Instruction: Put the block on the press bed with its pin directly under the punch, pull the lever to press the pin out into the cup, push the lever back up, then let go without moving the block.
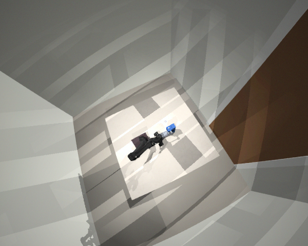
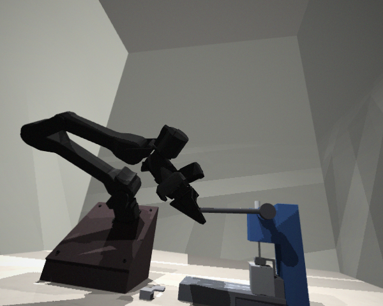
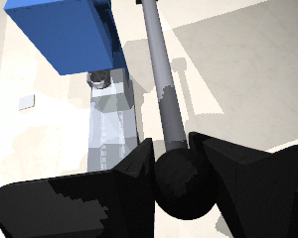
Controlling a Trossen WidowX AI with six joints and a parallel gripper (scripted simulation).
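My gripper tip is 5 cm short of the press lever, 3 cm below it and 1 cm to the right of it. From my gripper tip the other things lie so: grey part 15 cm below, 11 cm behind, 2 cm to the left; thin punch rod 12 cm ahead, 7 cm to the left, 2 cm below.
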